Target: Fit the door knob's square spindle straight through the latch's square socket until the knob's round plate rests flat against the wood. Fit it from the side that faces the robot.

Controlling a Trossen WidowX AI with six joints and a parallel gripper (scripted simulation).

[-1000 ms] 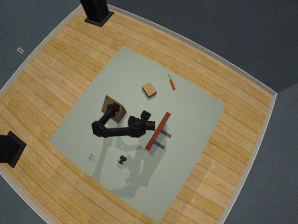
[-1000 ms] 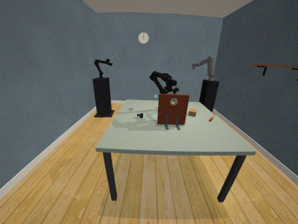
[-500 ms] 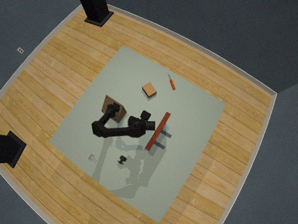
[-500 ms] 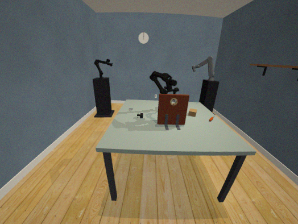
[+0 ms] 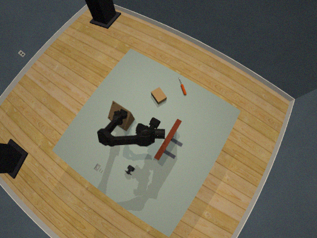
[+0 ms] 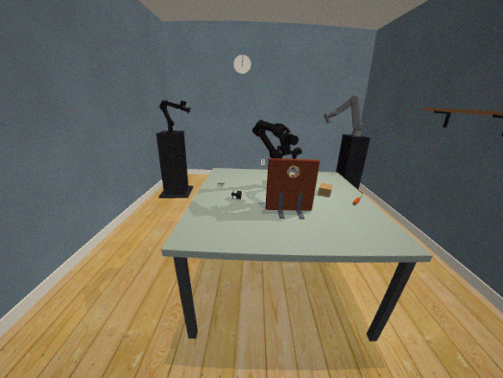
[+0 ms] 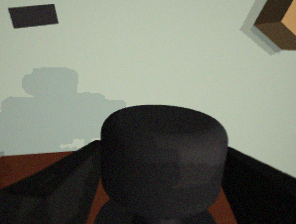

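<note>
Now: the dark door knob 40 mm ahead of my hand, 30 mm below it and 10 mm to the left of it. From my hand the other things lie so: wooden block: 350 mm to the left, 260 mm below, 120 mm behind.
</note>
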